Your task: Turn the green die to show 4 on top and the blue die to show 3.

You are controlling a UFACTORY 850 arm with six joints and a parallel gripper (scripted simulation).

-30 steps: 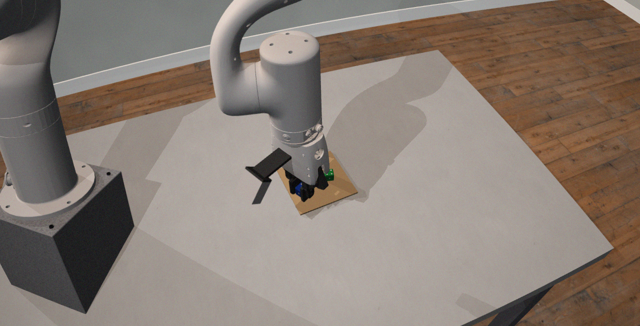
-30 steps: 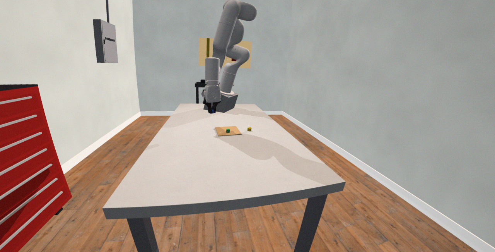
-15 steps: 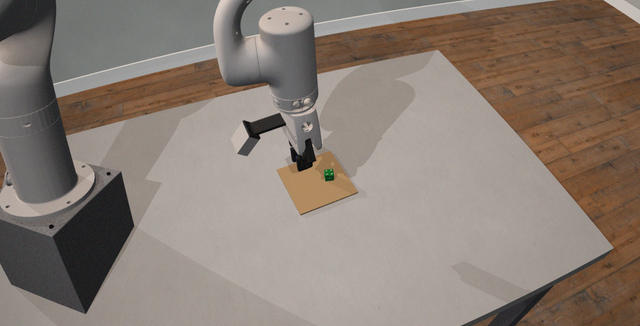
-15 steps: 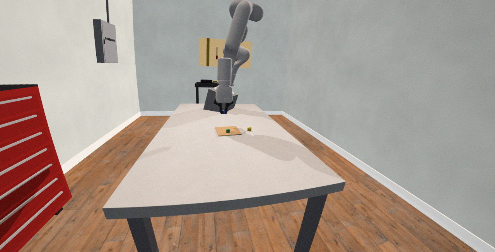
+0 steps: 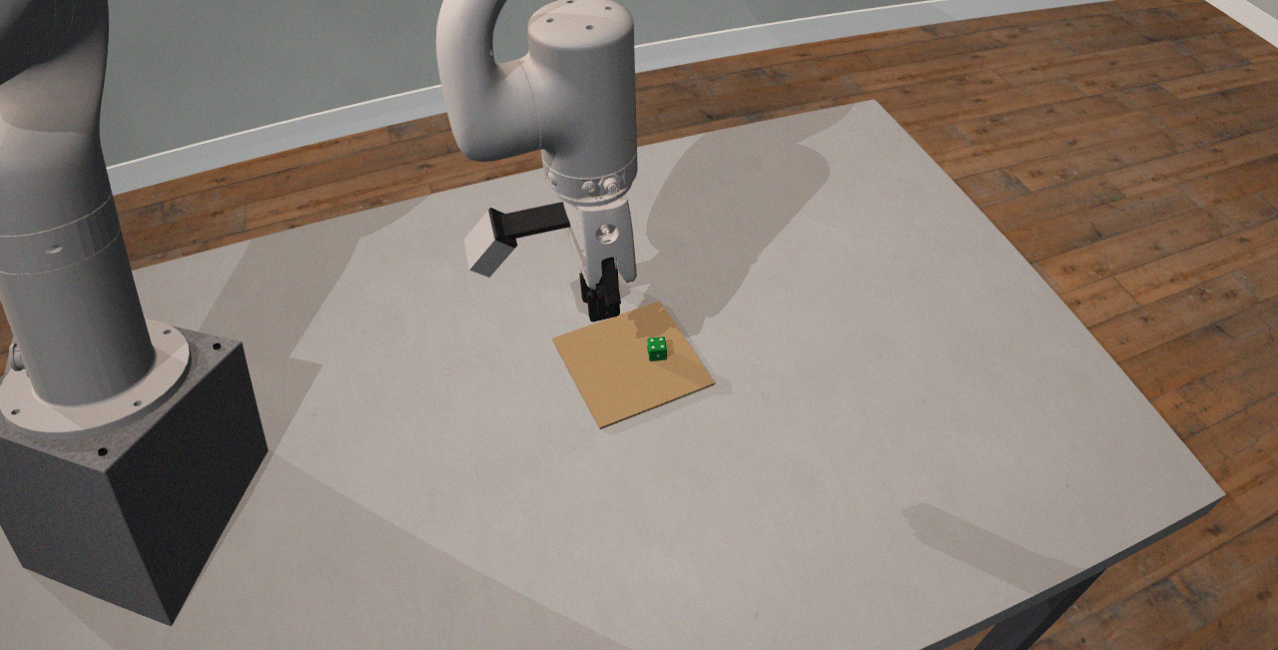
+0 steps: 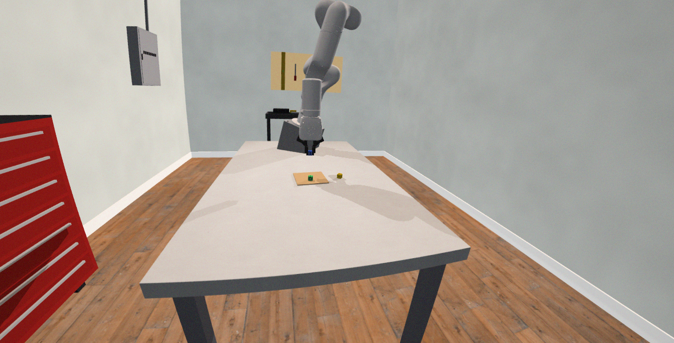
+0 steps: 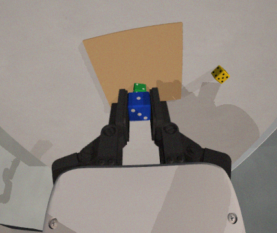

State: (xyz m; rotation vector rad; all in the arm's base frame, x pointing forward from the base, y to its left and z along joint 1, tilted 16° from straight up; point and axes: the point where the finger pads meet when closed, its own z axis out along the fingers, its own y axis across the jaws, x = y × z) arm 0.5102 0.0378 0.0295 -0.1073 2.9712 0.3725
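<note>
The tan mat lies 3 cm ahead of my hand and 12 cm below it. Also, from my hand: blue die 1 cm below; then yellow die 2 cm ahead, 14 cm to the left, 11 cm below; then green die 6 cm ahead, 1 cm to the left, 11 cm below.
</note>
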